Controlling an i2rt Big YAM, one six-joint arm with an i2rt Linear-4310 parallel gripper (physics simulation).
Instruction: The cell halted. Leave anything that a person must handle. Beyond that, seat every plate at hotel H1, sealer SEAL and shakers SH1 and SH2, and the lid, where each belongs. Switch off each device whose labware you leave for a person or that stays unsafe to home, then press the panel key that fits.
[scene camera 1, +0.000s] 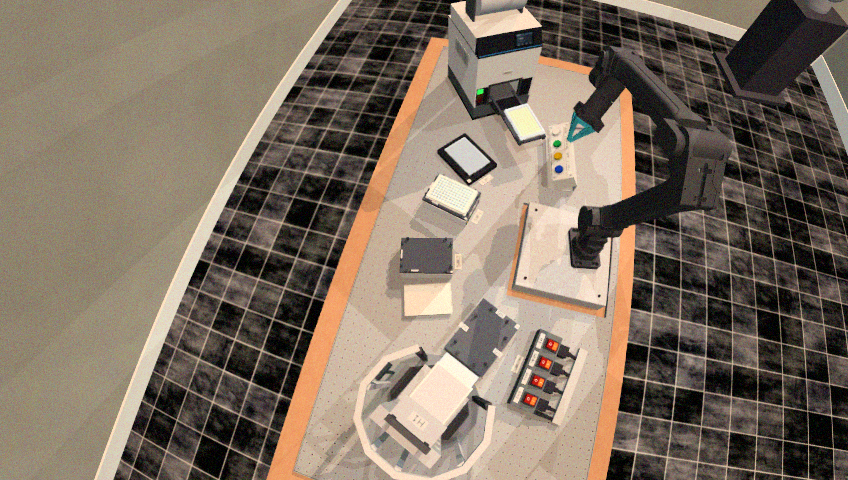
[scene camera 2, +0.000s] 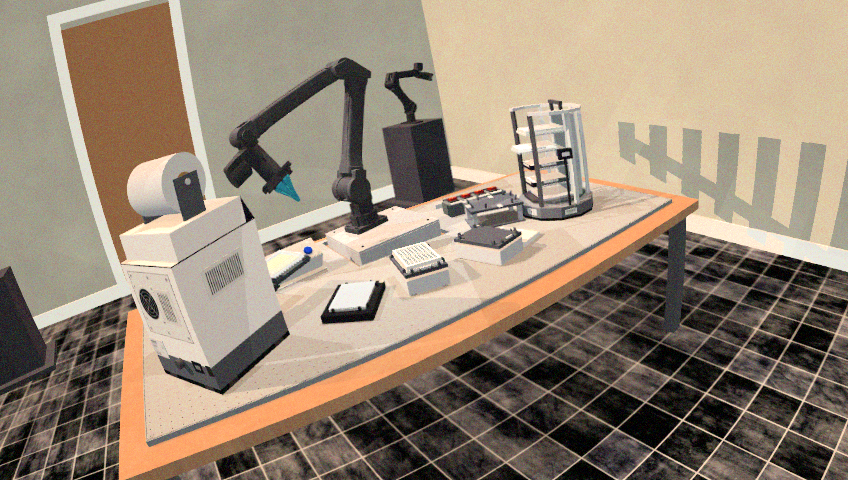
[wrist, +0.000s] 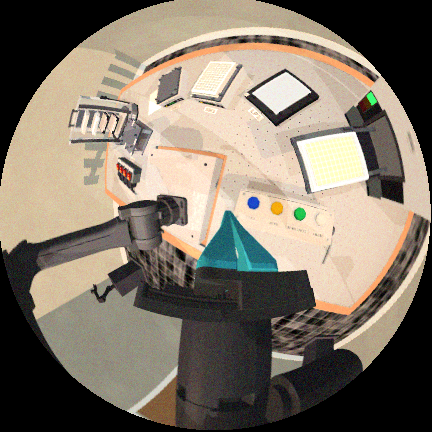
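Pixels of known places: gripper, fingertip midpoint: (scene camera 1: 568, 141) (scene camera 2: 299, 200) (wrist: 226, 214); arm's base, link origin: (scene camera 1: 583, 249) (scene camera 2: 366, 226) (wrist: 172, 208).
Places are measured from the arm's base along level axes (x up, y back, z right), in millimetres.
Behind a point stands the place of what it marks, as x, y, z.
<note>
My gripper (scene camera 1: 570, 139) {172, -76, 245} (scene camera 2: 298, 199) {172, -76, 245} (wrist: 226, 214) {172, -76, 245} is shut and empty, its teal fingertips together beside the key panel (scene camera 1: 561, 180) {19, -55, 214} (wrist: 261, 220) {39, -32, 274}. The panel has blue, yellow, green and white keys. A yellow-welled plate (scene camera 1: 524, 121) {71, -172, 393} (wrist: 332, 162) {69, -163, 388} lies on the extended tray of the sealer (scene camera 1: 496, 62) {207, -274, 506} (scene camera 2: 232, 291) {128, -378, 590}. A white welled plate (scene camera 1: 452, 195) {24, -388, 133} (scene camera 2: 418, 255) {29, -400, 137} (wrist: 216, 79) {29, -371, 149} sits on a shaker. Another block's dark top (scene camera 1: 426, 255) {17, -449, -53} (scene camera 2: 487, 236) {17, -456, -43} (wrist: 170, 84) {17, -435, -31} is bare. A smooth white piece (scene camera 1: 468, 155) {-10, -344, 303} (scene camera 2: 352, 295) {-10, -352, 307} (wrist: 284, 92) {-10, -340, 311} lies in a black nest. The hotel (scene camera 1: 418, 421) {270, -420, -452} (scene camera 2: 556, 208) {-1, -479, -334} holds several shelves.
A strip of red-lit switches (scene camera 1: 538, 380) {12, -141, -367} (wrist: 131, 170) {7, -128, -248} stands near the hotel. A dark nest (scene camera 1: 483, 337) {22, -288, -264} (scene camera 2: 493, 204) {22, -312, -242} (wrist: 135, 136) {22, -265, -198} adjoins the hotel. A pale flat piece (scene camera 1: 427, 298) {-25, -439, -162} lies beside the bare dark-topped block. The arm's raised white base (scene camera 1: 547, 249) {2, -110, -9} (scene camera 2: 386, 236) {2, -148, 38} lies beyond the panel.
</note>
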